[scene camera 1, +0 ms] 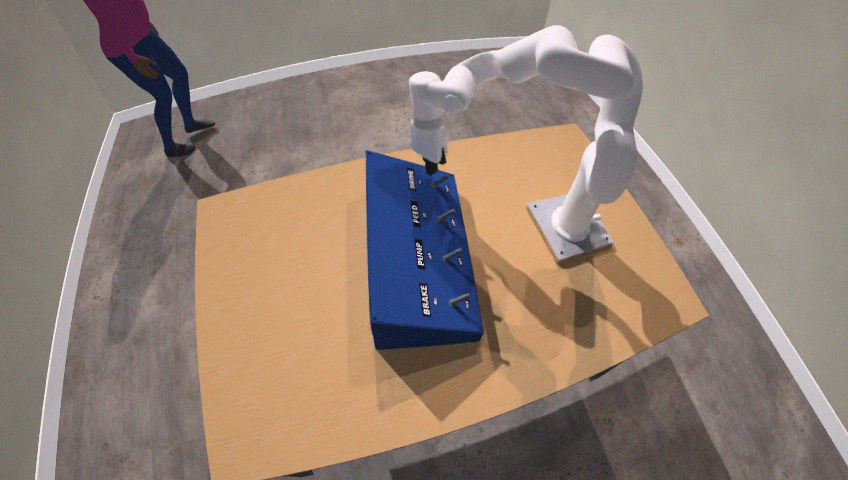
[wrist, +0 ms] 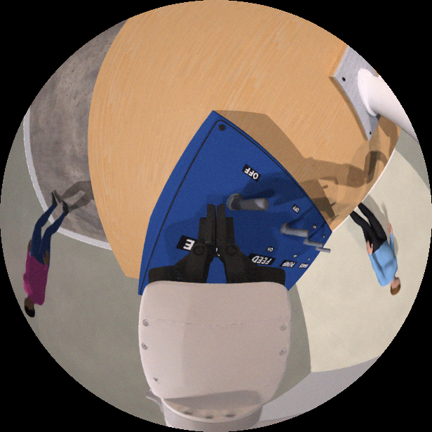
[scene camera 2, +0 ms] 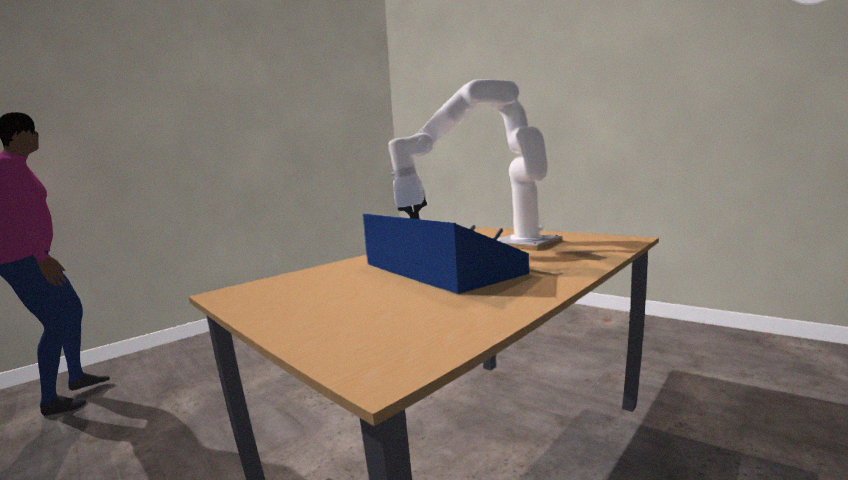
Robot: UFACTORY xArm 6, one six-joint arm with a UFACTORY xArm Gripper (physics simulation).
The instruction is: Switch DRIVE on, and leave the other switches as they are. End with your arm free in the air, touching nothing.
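Frame: origin at the arm's base, x back, y right, z up, level; metres.
Seen in the pictures: gripper, fingertip midpoint: [scene camera 1: 432,172]; arm's base, origin of the base link: [scene camera 1: 570,224] [scene camera 2: 526,238].
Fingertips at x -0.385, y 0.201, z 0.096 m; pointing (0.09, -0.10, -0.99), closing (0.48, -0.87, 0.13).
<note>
Pixels of each thing's top centre, then the offset from my fingertips to it. Level surfaces: height alone.
- DRIVE lever, middle of its top: [scene camera 1: 441,175] dx +0.018, dy -0.030, dz +0.013 m
- FEED lever, middle of its top: [scene camera 1: 448,210] dx -0.001, dy -0.148, dz +0.013 m
- PUMP lever, middle of its top: [scene camera 1: 454,249] dx -0.021, dy -0.266, dz +0.013 m
- BRAKE lever, middle of its top: [scene camera 1: 462,295] dx -0.041, dy -0.385, dz +0.013 m
- wooden table, its level: dz -0.117 m
The blue switch box [scene camera 1: 392,267] [scene camera 2: 410,252] [wrist: 195,175] has four levers in a row. The DRIVE lever [scene camera 1: 440,181] [wrist: 255,204] leans to its OFF label [wrist: 251,172], parallel to the others. The FEED lever [scene camera 1: 446,215] [wrist: 296,230], PUMP lever [scene camera 1: 452,255] and BRAKE lever [scene camera 1: 458,301] also lean to their OFF side. My gripper [scene camera 1: 430,172] [scene camera 2: 414,216] [wrist: 216,213] is shut and empty, fingers pointing down low over the panel, beside the DRIVE lever's base. Whether the tips touch anything is unclear; the box hides them in scene camera 2.
The box stands on the wooden table [scene camera 1: 279,297] [scene camera 2: 333,333] [wrist: 165,65]. My arm's base plate [scene camera 1: 571,246] [wrist: 347,82] is on the levers' side of the box. One person [scene camera 1: 163,89] [scene camera 2: 26,237] [wrist: 37,270] stands beyond the table; another person [wrist: 380,252] shows in the wrist view.
</note>
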